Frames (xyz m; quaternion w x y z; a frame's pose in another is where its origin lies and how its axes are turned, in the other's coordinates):
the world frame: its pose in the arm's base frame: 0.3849 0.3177 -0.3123 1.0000 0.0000 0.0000 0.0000
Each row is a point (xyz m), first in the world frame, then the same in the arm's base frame.
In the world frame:
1: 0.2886 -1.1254 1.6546
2: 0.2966 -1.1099 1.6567
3: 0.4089 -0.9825 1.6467
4: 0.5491 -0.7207 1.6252
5: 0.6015 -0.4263 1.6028
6: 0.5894 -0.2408 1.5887
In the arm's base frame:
1: 0.6735 -0.8077 1.3423
2: 0.6815 -0.7922 1.3444
3: 0.7938 -0.6648 1.3344
4: 0.9340 -0.4030 1.3129
5: 0.9864 -0.1086 1.2905
6: 0.9743 0.0769 1.2764

